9 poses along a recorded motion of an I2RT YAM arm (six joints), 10 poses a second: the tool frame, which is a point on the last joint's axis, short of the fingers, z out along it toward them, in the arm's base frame.
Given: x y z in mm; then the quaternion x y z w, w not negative.
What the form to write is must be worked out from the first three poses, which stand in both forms.
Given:
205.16 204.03 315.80 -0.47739 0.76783 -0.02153 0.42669
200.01 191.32 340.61 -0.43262 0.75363 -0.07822 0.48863
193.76 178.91 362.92 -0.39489 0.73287 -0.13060 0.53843
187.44 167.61 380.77 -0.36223 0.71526 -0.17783 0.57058
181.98 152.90 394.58 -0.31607 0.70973 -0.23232 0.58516
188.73 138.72 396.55 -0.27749 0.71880 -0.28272 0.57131
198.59 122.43 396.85 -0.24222 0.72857 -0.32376 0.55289
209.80 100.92 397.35 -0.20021 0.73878 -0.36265 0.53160
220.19 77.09 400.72 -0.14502 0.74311 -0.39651 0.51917
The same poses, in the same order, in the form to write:
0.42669 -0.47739 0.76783 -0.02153 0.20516 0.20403 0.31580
0.48863 -0.43262 0.75363 -0.07822 0.20001 0.19132 0.34061
0.53843 -0.39489 0.73287 -0.13060 0.19376 0.17891 0.36292
0.57058 -0.36223 0.71526 -0.17783 0.18744 0.16761 0.38077
0.58516 -0.31607 0.70973 -0.23232 0.18198 0.15290 0.39458
0.57131 -0.27749 0.71880 -0.28272 0.18873 0.13872 0.39655
0.55289 -0.24222 0.72857 -0.32376 0.19859 0.12243 0.39685
0.53160 -0.20021 0.73878 -0.36265 0.20980 0.10092 0.39735
0.51917 -0.14502 0.74311 -0.39651 0.22019 0.07709 0.40072

